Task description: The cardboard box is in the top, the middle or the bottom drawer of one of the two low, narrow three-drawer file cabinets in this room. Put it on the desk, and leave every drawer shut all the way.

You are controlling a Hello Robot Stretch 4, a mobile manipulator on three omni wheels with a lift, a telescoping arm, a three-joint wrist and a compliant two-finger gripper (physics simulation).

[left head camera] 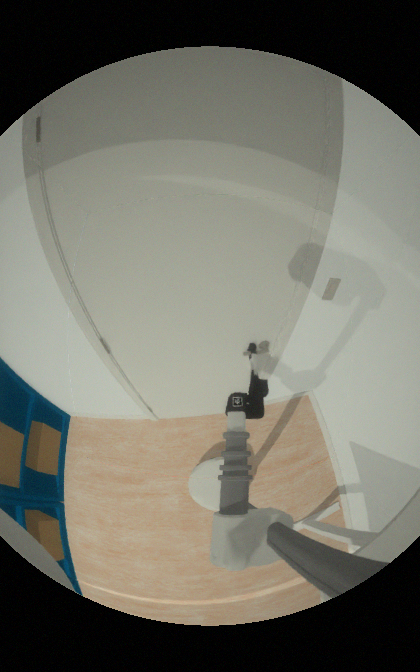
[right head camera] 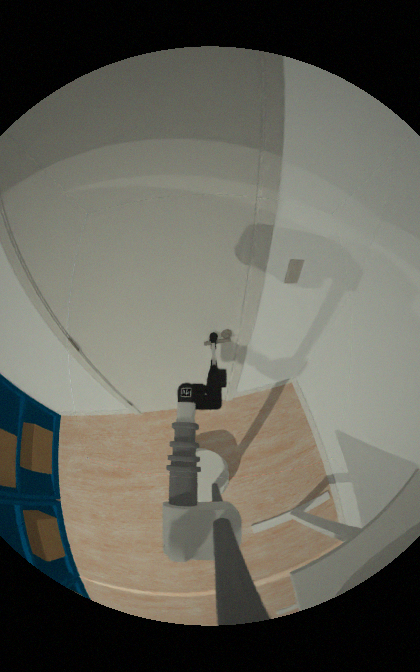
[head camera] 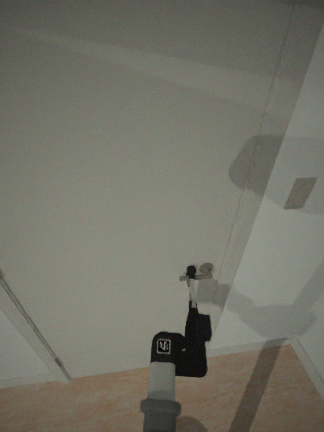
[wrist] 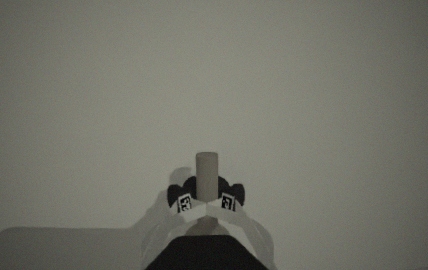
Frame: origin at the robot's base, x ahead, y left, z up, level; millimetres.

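Where they show: gripper, fingertip midpoint: (head camera: 190, 268).
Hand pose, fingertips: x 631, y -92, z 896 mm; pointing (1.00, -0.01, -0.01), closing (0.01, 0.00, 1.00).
Things, the pixels of their top centre, and the offset from my fingertips. "spot": a spot on its surface instead.
- door handle, surface spot: (head camera: 206, 269) spot: dx -5, dy -58, dz +7 mm
- handle's lever, surface spot: (wrist: 207, 167) spot: dx -57, dy +32, dz +0 mm
- wall plate, top centre: (head camera: 307, 178) dx +81, dy -327, dz +353 mm
My gripper (head camera: 191, 272) (left head camera: 252, 346) (right head camera: 213, 337) (wrist: 206, 191) is shut on the lever of the door handle. The door handle (head camera: 206, 269) (left head camera: 264, 346) (right head camera: 226, 333) is grey, with a round base near the door's right edge. In the wrist view the handle's lever (wrist: 207, 167) stands upright between the two dark finger pads and sticks out past them; part of it is hidden by the fingers. The file cabinets, their drawers and the task's cardboard box do not show. I cannot tell whether any surface in view is the desk.
A large grey door (head camera: 125, 175) (left head camera: 175, 275) (right head camera: 150, 250) fills the area ahead. A wall plate (head camera: 300, 192) (left head camera: 331, 289) (right head camera: 294, 271) is to its right. A blue shelf (left head camera: 64, 450) (right head camera: 56, 450) with brown boxes (left head camera: 44, 450) (right head camera: 37, 450) stands left. A grey curved surface (right head camera: 350, 550) is at lower right.
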